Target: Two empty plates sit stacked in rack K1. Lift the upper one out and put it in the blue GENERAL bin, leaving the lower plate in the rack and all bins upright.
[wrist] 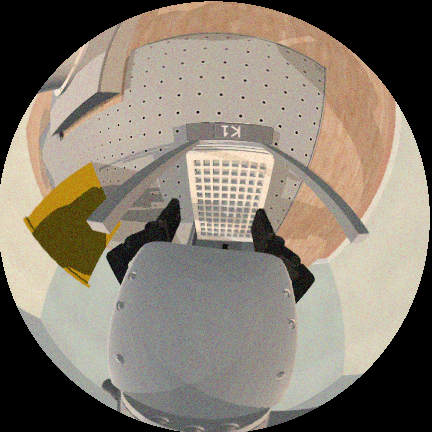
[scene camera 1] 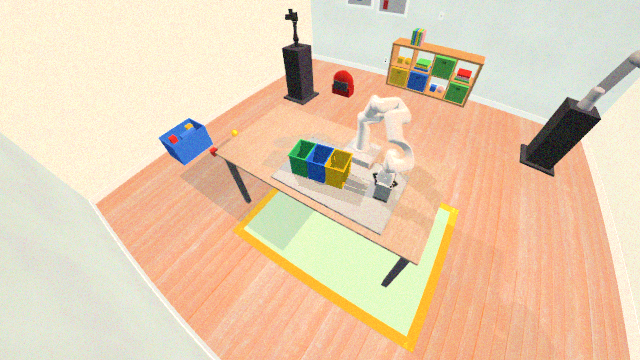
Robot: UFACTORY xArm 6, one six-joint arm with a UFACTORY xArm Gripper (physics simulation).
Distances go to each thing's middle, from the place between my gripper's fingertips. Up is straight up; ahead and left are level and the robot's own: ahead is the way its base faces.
I see my gripper 310 mm to the left of the yellow bin (scene camera 1: 337, 169), 50 mm short of it and 30 mm below it.
